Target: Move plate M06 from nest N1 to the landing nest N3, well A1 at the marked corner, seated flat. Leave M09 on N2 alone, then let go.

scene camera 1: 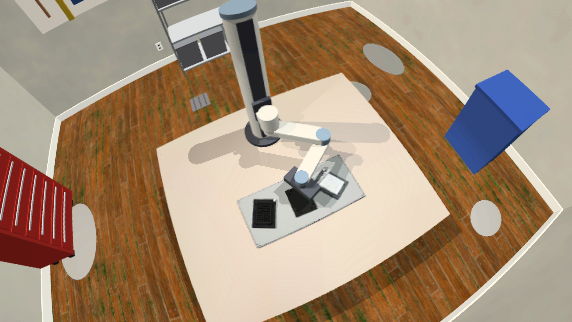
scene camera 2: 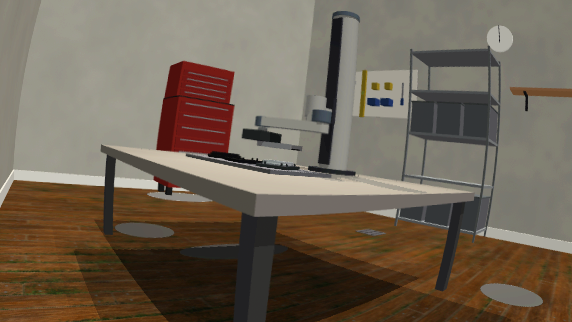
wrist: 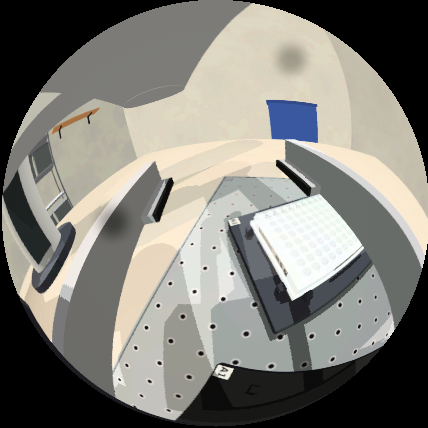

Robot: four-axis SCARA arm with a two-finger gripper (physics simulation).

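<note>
The white multi-well plate [scene camera 1: 332, 184] [wrist: 312, 240], taken as M06, sits on the dark grey nest [wrist: 260, 300] at the right end of the perforated board; it looks flat between the corner posts. Its name letters are not readable. The black middle nest [scene camera 1: 301, 204] [wrist: 310, 392] shows no plate on its visible part and has an A1 label at a corner. A black plate [scene camera 1: 264, 213], likely M09, sits at the left end. Nest numbers are not readable. My gripper [scene camera 1: 320, 183] [scene camera 2: 287, 147] [wrist: 222, 158] is open and empty, raised above the board, with the white plate off to its right in the wrist view.
The perforated board [scene camera 1: 252, 235] [wrist: 175, 330] lies on the pale table [scene camera 1: 210, 200] [scene camera 2: 200, 172]. The arm's column [scene camera 1: 245, 65] [scene camera 2: 345, 90] stands behind it. A red cabinet [scene camera 1: 35, 215] [scene camera 2: 197, 120], a blue box [scene camera 1: 492, 117] [wrist: 294, 122] and a shelf unit [scene camera 2: 490, 100] stand off the table.
</note>
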